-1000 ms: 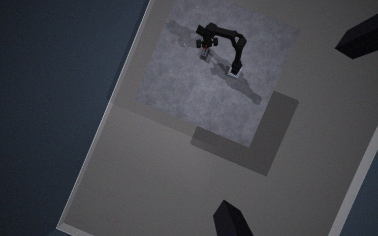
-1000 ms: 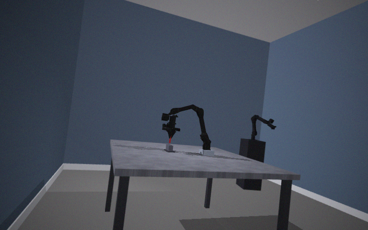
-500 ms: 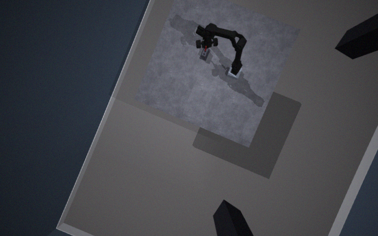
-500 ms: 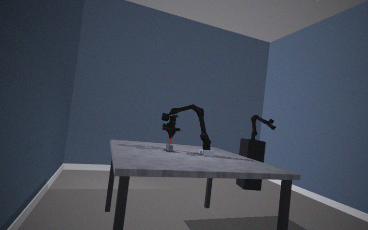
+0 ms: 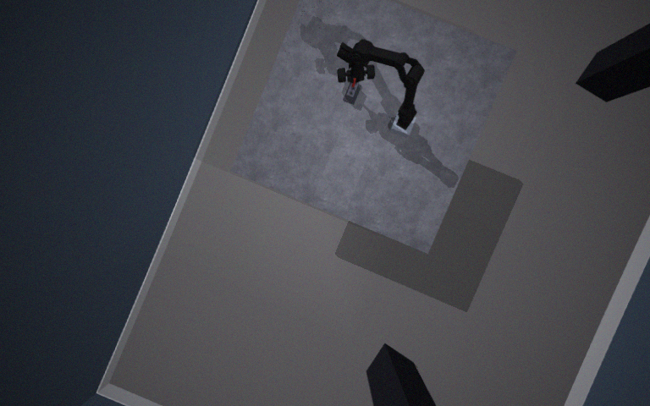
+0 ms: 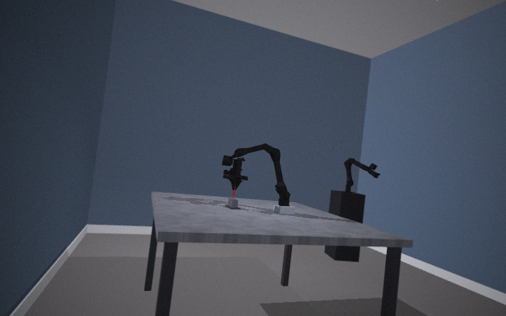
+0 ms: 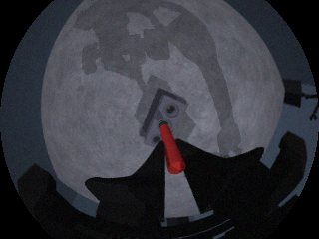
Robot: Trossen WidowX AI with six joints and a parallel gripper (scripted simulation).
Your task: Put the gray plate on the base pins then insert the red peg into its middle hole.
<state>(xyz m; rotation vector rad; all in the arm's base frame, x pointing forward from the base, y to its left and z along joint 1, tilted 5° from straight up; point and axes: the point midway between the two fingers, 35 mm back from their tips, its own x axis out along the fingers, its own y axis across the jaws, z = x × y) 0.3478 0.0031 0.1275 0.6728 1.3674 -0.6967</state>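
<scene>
The gray plate lies 7 cm below my gripper tip. The rest, counted from my gripper tip: red peg right at my gripper tip; dark base 11 cm below.
</scene>
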